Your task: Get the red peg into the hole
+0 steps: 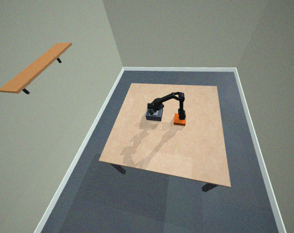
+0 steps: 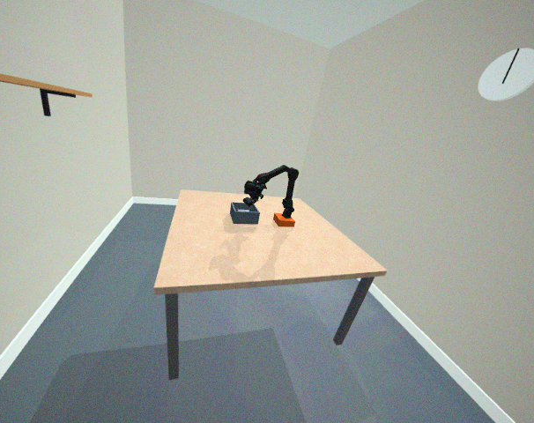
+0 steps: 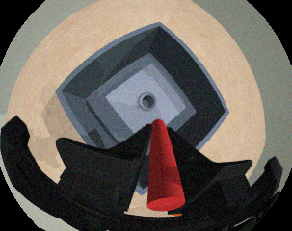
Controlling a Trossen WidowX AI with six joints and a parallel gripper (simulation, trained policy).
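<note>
The small red peg lies 10 mm to the left of my gripper tip and 30 mm above it. From my gripper tip the other things lie so: dark grey box: 20 mm ahead, 20 mm to the right, 90 mm below; grey plate: 20 mm ahead, 20 mm to the right, 70 mm below.
</note>
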